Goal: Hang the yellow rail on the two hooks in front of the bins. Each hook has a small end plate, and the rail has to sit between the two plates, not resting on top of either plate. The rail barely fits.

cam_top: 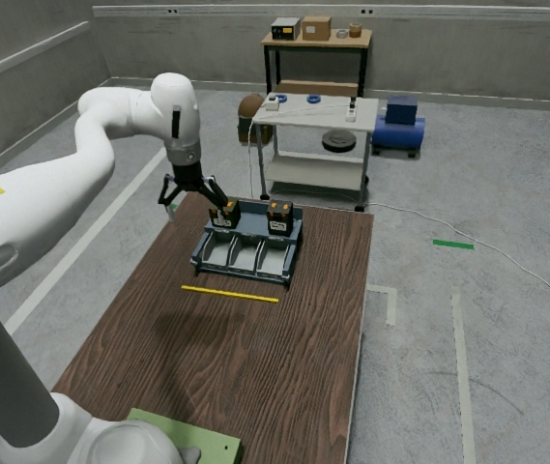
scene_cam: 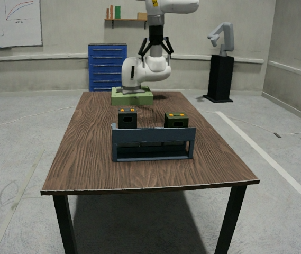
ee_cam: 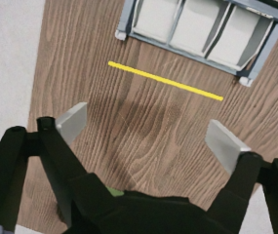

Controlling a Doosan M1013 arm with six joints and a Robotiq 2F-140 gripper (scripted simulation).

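Right now the yellow rail is 380 mm below my hand, 40 mm to the right of it and 10 mm ahead of it.
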